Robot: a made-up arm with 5 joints.
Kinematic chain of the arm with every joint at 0, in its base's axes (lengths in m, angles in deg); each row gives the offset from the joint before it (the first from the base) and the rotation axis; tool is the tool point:
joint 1: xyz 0 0 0.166 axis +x
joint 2: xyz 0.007 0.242 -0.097 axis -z
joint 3: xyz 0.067 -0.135 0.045 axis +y
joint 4: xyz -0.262 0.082 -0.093 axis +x
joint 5: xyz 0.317 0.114 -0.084 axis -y
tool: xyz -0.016 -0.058 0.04
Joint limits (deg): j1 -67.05..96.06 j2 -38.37..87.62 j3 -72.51..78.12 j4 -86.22..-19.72 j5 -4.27..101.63
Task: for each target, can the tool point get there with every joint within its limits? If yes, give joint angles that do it. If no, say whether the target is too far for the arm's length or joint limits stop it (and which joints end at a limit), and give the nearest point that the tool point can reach.
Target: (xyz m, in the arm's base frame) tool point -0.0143 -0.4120 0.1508
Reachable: no: joint limits stop it (at a limit: joint 1, joint 5) | nearest point -0.0052 -0.1863 0.0662 | short by 0.241 m
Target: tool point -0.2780 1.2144 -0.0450
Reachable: no: too far | nearest point -0.0754 0.3865 0.0988 | short by 0.864 m
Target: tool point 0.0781 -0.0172 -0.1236
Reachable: yes | joints -44.64 -19.01 17.26 -64.70 7.75
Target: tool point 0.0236 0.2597 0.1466
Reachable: yes | joints 57.36 1.35 19.29 -66.15 83.87
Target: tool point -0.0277 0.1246 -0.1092
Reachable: yes | joints -18.67 37.36 27.67 -36.06 50.61
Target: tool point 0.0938 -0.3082 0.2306
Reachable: no: joint limits stop it (at a limit: joint 1, joint 5) | nearest point 0.0597 -0.1542 0.1161 | short by 0.195 m
